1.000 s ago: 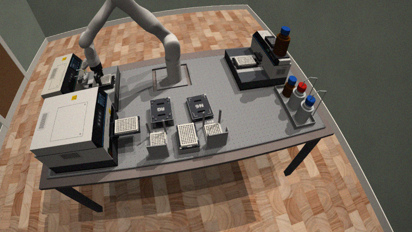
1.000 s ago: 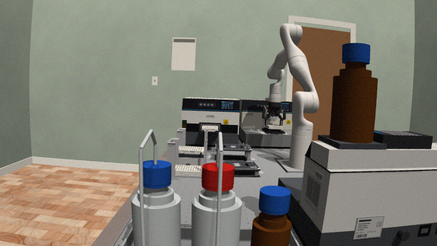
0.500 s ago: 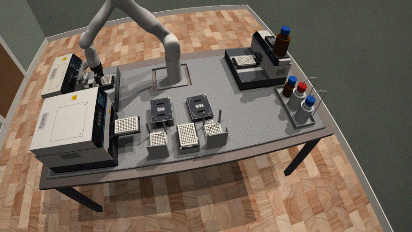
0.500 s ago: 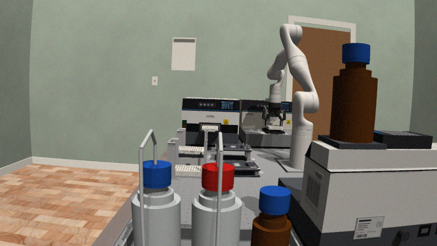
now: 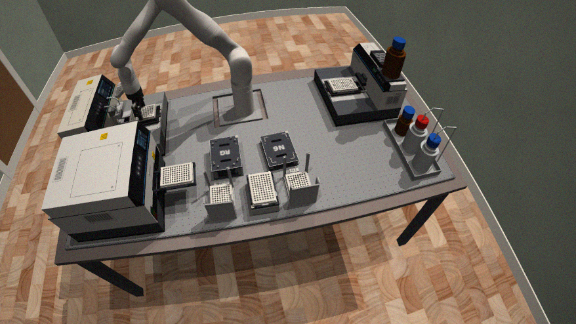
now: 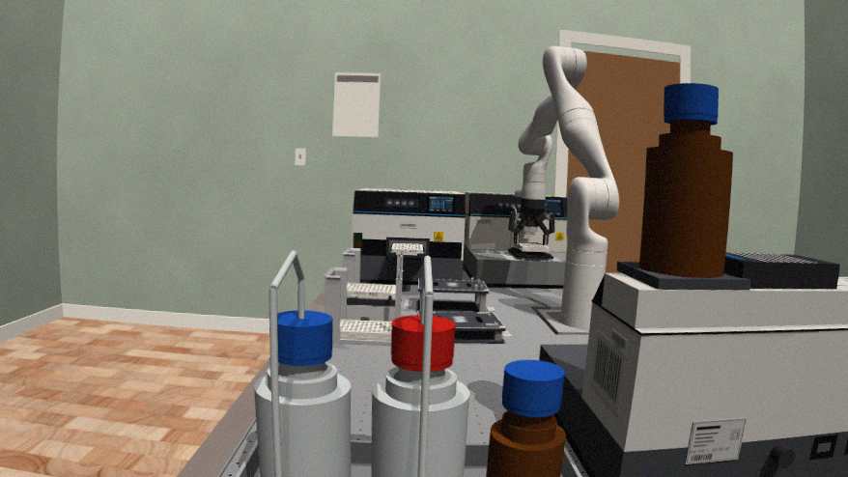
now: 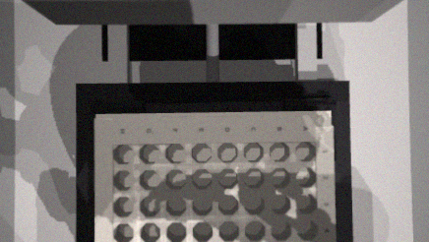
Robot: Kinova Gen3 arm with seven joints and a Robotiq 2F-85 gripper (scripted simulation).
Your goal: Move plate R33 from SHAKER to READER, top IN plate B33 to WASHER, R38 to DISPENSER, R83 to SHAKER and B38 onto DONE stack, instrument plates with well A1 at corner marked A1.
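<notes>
Right now the washer nest is 3 cm below my hand. From my hand the other things lie so: washer head 10 cm to the right, 4 cm above, 1 cm ahead; then dark reader tray 37 cm ahead, 20 cm to the left, 2 cm below; then reader housing 39 cm ahead, 11 cm above, 10 cm to the right.
</notes>
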